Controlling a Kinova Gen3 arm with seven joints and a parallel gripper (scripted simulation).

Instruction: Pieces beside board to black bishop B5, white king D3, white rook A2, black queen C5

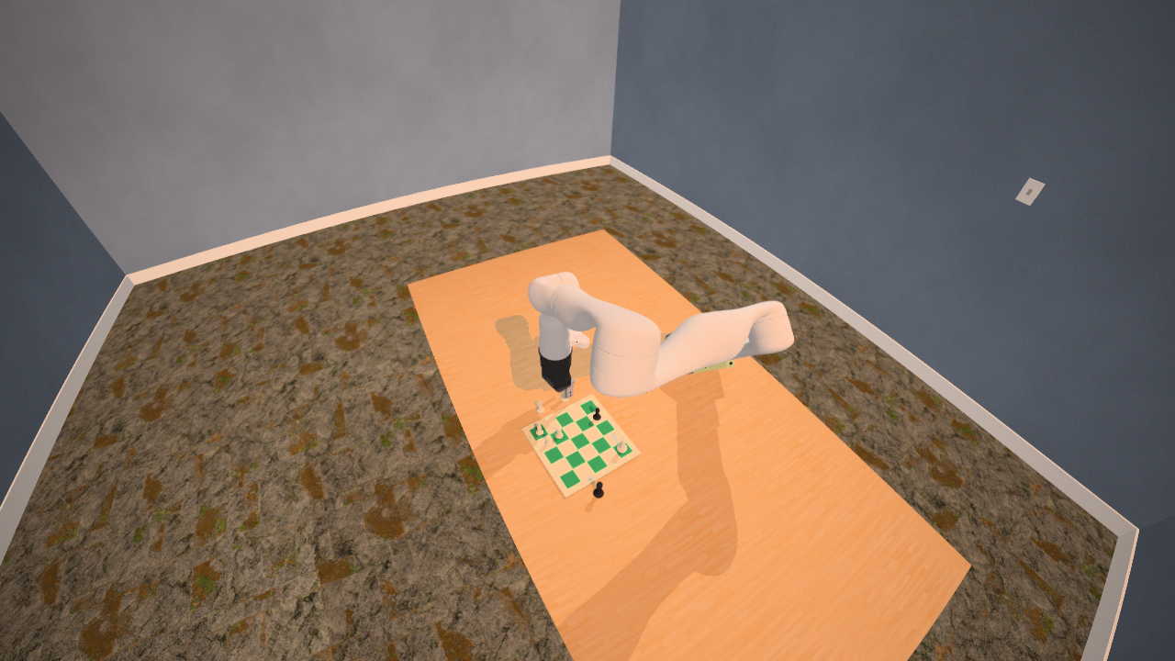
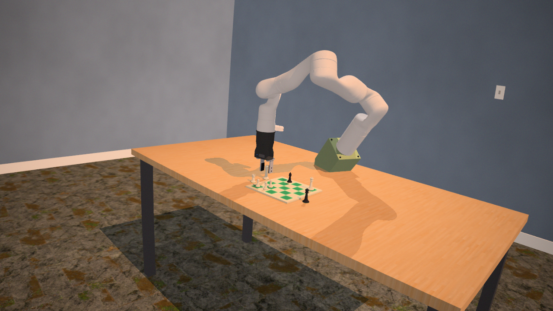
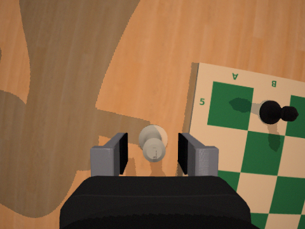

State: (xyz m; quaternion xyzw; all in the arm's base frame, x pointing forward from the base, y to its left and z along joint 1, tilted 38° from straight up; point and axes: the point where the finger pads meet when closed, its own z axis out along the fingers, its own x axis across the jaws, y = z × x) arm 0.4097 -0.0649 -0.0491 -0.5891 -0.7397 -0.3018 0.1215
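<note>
My hand is 2 cm above the white king. Also, from my hand: chessboard 14 cm to the left, 5 cm below, 2 cm ahead; black bishop 9 cm to the left, 5 cm behind, 2 cm below; white rook 7 cm ahead, 3 cm below, 1 cm to the left.
</note>
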